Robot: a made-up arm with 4 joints.
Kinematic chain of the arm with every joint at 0, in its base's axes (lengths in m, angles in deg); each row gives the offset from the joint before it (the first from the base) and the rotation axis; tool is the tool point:
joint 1: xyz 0 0 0.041 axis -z
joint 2: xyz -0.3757 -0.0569 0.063 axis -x
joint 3: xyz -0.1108 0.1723 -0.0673 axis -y
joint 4: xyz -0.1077 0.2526 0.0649 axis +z
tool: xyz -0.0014 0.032 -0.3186
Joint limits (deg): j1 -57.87..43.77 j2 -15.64..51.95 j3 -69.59..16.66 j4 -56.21..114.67
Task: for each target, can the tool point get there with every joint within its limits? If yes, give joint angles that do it. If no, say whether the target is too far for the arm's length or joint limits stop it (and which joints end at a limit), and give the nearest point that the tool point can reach.
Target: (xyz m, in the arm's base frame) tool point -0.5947 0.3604 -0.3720
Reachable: yes | joints 15.90 31.66 -15.78 19.48
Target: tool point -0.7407 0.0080 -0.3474
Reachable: yes | joints -12.70 37.66 -32.68 11.97
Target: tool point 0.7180 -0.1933 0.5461
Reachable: no: joint limits stop it (at a limit: joint 1, joint 2, joint 3, joint 4) | nearest point -0.0369 0.6730 -0.0978 | short by 1.317 m
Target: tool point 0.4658 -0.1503 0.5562
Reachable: no: joint limits stop it (at a limit: joint 1, joint 2, joint 3, joint 4) | nearest point -0.0369 0.6730 -0.0978 | short by 1.165 m
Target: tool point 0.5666 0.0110 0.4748
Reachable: no: joint limits stop it (at a limit: joint 1, joint 2, joint 3, joint 4) | nearest point -0.0369 0.6730 -0.0978 | short by 1.063 m
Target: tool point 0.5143 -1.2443 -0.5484
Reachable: no: too far | nearest point -0.2315 -0.5130 -0.4326 | short by 1.051 m
